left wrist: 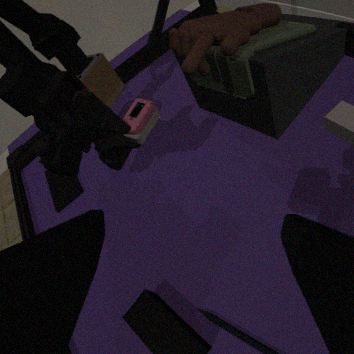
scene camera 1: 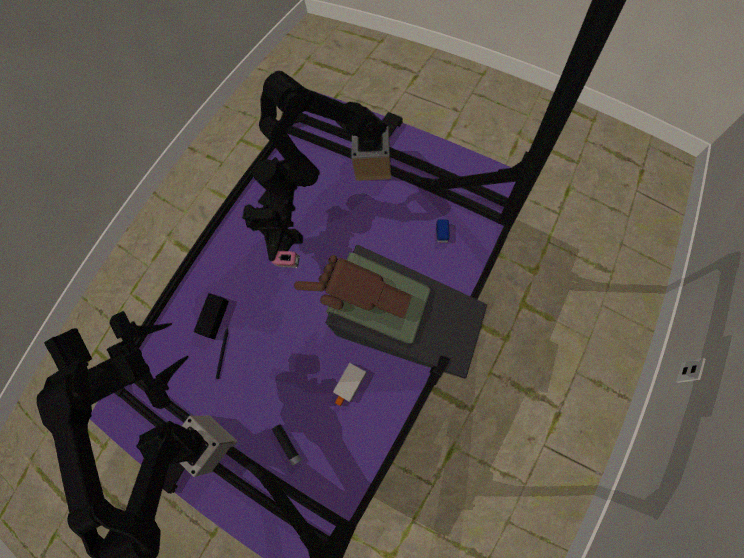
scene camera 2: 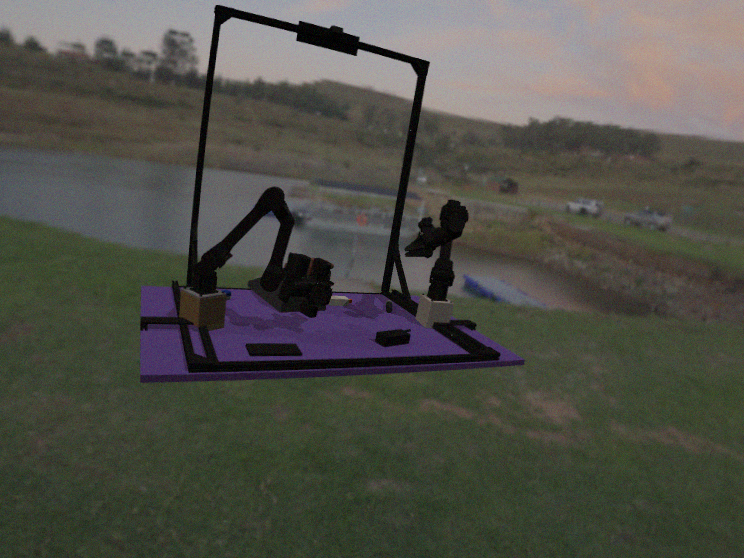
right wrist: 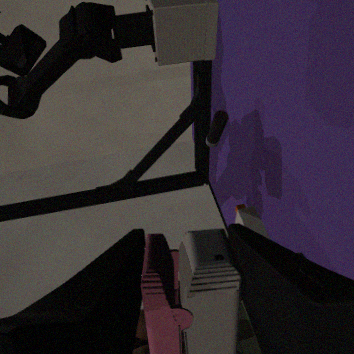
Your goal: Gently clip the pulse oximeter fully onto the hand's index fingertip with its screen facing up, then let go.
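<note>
The pulse oximeter, pink above and pale below, is held in the air with its dark screen up. My right gripper is shut on it, one finger on each side. The brown hand lies on a green pad. Its index finger points out to the left in scene camera 1; the oximeter is apart from the fingertip, above and left of it there. My left gripper is open and empty, far from the hand.
A dark block bears the pad. A black box and thin rod lie near my left gripper. A white box with an orange end, a dark cylinder and a blue object lie around the block.
</note>
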